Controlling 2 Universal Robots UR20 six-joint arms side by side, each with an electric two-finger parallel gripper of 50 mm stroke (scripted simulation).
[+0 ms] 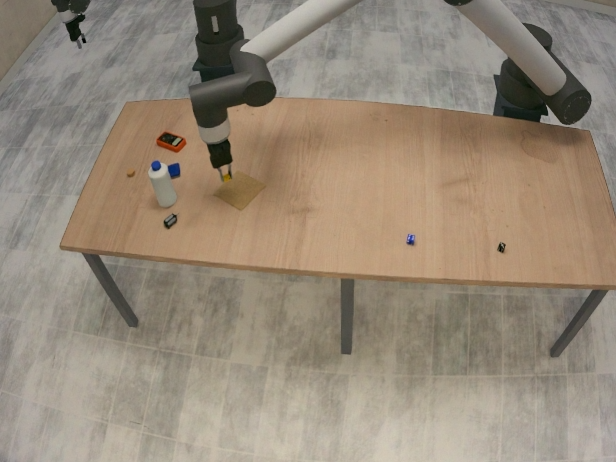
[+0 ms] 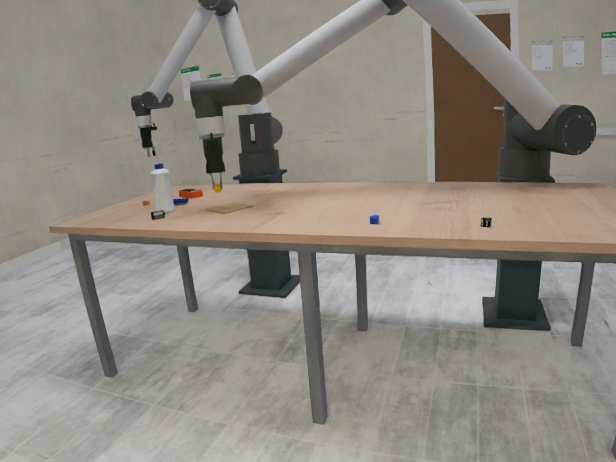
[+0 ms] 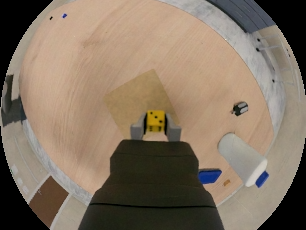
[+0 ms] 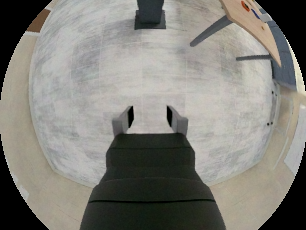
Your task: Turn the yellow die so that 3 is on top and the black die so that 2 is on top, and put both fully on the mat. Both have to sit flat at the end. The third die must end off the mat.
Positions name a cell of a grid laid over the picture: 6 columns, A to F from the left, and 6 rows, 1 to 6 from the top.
Observation:
In view: the left gripper (image 3: D4), the right gripper (image 4: C3), a tan mat (image 1: C3) and a white bottle (image 1: B3).
The tan mat shows as well in image 3 (image 3: C3). The white bottle is seen too in image 2 (image 2: B3) and in image 3 (image 3: E5).

